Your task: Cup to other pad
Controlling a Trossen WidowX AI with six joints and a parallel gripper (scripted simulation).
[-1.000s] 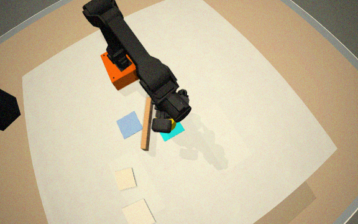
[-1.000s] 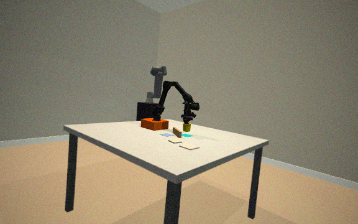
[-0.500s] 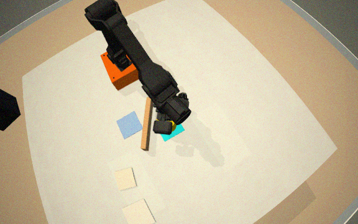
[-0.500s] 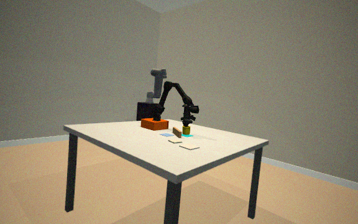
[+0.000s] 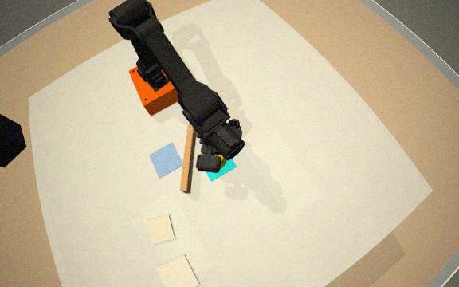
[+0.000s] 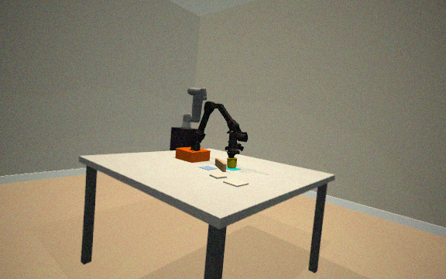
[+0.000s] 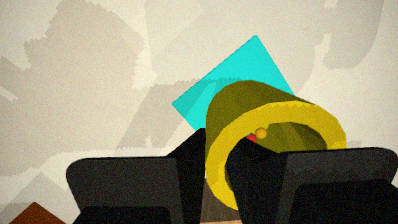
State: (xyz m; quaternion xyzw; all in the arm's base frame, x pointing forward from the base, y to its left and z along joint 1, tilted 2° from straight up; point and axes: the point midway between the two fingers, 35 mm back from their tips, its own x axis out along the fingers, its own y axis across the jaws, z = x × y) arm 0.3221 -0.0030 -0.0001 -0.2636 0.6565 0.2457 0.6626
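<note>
My gripper tip is 20 mm to the left of the yellow cup and 10 mm short of it. From my gripper tip the other things lie so: wooden bar: 80 mm to the right, 40 mm behind, 30 mm below; then pale blue pad: 140 mm to the right, 100 mm behind, 50 mm below; then red marble: 40 mm to the right, 20 mm below, 10 mm ahead.
</note>
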